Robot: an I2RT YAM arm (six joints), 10 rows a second.
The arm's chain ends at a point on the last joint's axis. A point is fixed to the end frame.
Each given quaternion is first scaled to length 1.
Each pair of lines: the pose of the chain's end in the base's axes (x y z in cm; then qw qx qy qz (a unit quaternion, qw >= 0)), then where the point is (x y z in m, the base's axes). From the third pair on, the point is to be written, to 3 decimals.
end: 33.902, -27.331, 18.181, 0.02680, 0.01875, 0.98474, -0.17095
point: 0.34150 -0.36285 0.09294
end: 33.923, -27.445, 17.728, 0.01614, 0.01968, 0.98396, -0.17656
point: 0.33934 -0.36496 0.08936
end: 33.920, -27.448, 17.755, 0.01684, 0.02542, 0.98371, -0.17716
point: 0.339 -0.365 0.090
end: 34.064, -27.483, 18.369, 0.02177, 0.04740, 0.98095, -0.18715
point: 0.338 -0.367 0.098
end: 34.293, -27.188, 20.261, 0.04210, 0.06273, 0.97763, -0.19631
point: 0.342 -0.366 0.118
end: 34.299, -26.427, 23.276, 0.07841, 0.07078, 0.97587, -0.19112
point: 0.348 -0.358 0.148
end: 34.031, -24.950, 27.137, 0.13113, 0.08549, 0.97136, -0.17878
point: 0.354 -0.342 0.186
